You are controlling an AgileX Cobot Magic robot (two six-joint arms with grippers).
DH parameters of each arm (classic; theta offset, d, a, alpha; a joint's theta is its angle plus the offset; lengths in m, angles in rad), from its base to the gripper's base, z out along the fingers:
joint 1: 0 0.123 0 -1.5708
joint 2: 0.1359 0 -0.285 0
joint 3: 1.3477 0 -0.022 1.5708
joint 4: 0 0.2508 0 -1.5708
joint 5: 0 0 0.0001 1.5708
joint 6: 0 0.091 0 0
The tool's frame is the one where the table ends.
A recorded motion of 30 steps. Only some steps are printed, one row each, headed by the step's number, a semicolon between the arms.
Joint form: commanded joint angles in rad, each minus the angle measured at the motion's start. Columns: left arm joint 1, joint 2, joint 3, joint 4, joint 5, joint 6; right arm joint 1, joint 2, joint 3, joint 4, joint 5, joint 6.
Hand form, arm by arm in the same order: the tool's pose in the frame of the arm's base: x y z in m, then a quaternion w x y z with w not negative. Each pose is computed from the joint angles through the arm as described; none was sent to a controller.
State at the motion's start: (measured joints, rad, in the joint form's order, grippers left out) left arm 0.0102 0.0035 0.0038 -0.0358 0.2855 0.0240; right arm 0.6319 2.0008 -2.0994 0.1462 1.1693 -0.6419
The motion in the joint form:
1: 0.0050 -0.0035 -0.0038 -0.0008 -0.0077 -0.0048; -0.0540 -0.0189 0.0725 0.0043 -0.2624 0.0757
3: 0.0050 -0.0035 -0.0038 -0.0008 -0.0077 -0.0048; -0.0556 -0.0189 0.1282 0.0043 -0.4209 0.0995
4: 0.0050 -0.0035 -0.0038 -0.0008 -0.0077 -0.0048; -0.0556 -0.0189 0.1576 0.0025 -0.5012 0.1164
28: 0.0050 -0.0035 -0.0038 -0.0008 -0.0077 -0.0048; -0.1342 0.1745 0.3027 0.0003 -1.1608 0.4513
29: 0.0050 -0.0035 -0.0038 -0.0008 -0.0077 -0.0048; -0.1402 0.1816 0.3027 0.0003 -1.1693 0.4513
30: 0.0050 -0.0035 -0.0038 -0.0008 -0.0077 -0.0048; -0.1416 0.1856 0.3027 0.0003 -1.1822 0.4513
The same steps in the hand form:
1: 0.0549 -0.0001 0.1880 0.63667 -0.00883 0.77107 -0.00413; 0.3784 0.2596 0.3584 0.38609 -0.48101 0.78356 0.07479
3: 0.0549 -0.0001 0.1880 0.63667 -0.00883 0.77107 -0.00413; 0.3871 0.2627 0.3515 0.43199 -0.45337 0.77580 0.07734
4: 0.0549 -0.0001 0.1880 0.63667 -0.00883 0.77107 -0.00413; 0.3909 0.2640 0.3478 0.45412 -0.43798 0.77180 0.07914
28: 0.0549 -0.0001 0.1880 0.63667 -0.00883 0.77107 -0.00413; 0.4619 0.2511 0.2554 0.57826 -0.21571 0.77533 0.13395
29: 0.0549 -0.0001 0.1880 0.63667 -0.00883 0.77107 -0.00413; 0.4644 0.2488 0.2524 0.57928 -0.21293 0.77570 0.13185
30: 0.0549 -0.0001 0.1880 0.63667 -0.00883 0.77107 -0.00413; 0.4656 0.2484 0.2514 0.58298 -0.21116 0.77348 0.13148

